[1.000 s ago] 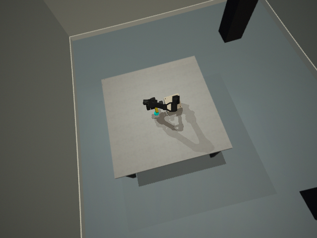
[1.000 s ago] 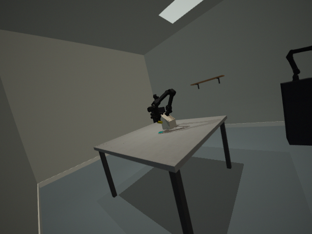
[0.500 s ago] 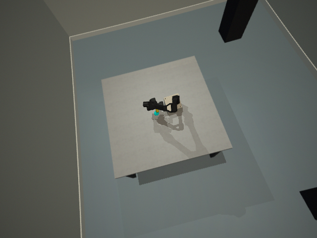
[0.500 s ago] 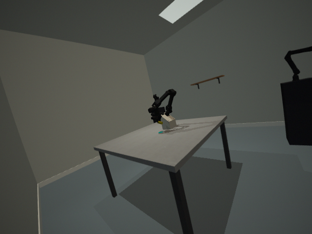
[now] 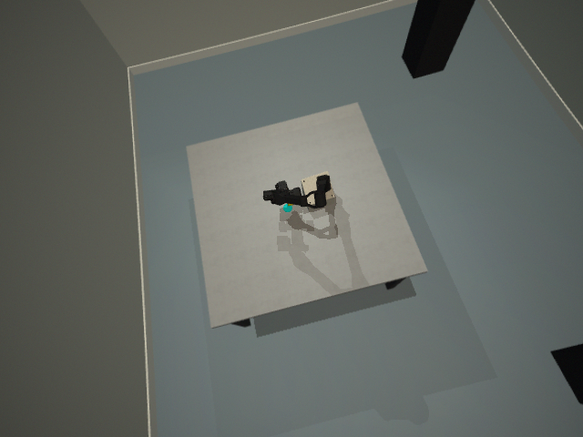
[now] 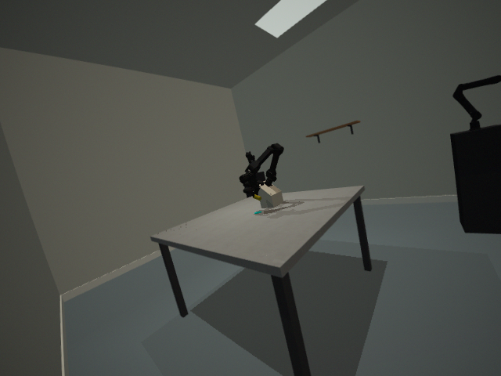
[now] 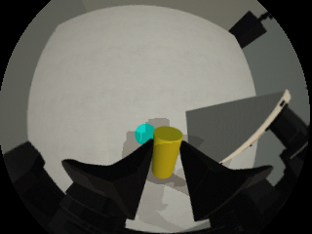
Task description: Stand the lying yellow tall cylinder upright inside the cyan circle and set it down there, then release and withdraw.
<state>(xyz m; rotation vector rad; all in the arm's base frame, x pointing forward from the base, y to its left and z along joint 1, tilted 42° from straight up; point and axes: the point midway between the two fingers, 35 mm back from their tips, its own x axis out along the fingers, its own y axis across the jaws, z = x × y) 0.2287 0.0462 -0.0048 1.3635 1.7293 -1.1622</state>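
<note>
The cyan circle is 130 mm below my gripper tip, 20 mm ahead of it and 10 mm to the left of it. Round my gripper tip: yellow tall cylinder 20 mm to the left, 10 mm below.
</note>
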